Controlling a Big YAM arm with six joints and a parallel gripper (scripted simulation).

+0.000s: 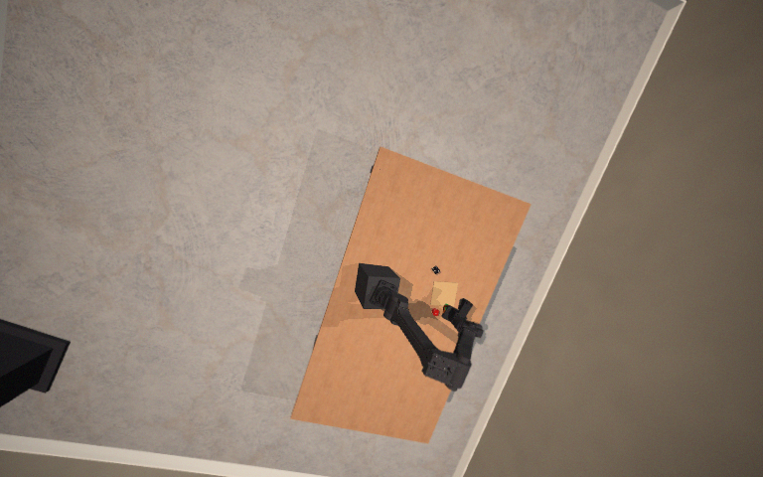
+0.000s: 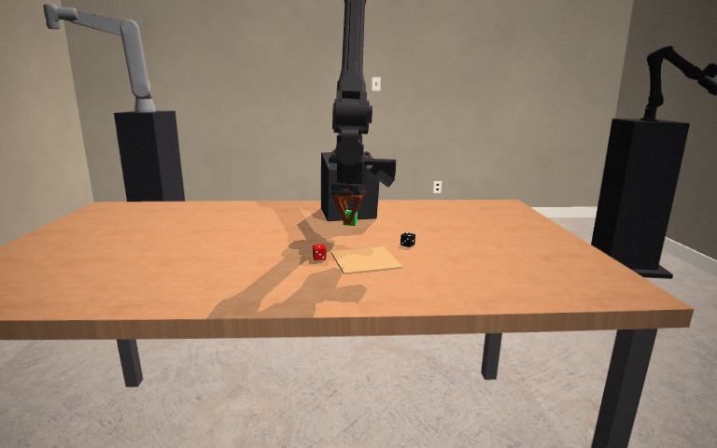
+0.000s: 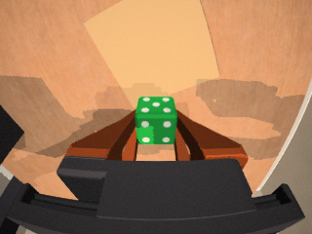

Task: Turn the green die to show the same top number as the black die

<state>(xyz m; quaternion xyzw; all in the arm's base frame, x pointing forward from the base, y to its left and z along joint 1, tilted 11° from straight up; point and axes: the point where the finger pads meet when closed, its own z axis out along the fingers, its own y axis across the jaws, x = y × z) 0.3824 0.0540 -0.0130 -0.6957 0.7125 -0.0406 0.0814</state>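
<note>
Now: the tan mat 100 mm below my hand and 40 mm to the left of it. From my hand the other things lie so: green die (right at my hand); then red die (90 mm below, 70 mm to the right); then black die (140 mm to the left, 120 mm behind, 90 mm below).
</note>
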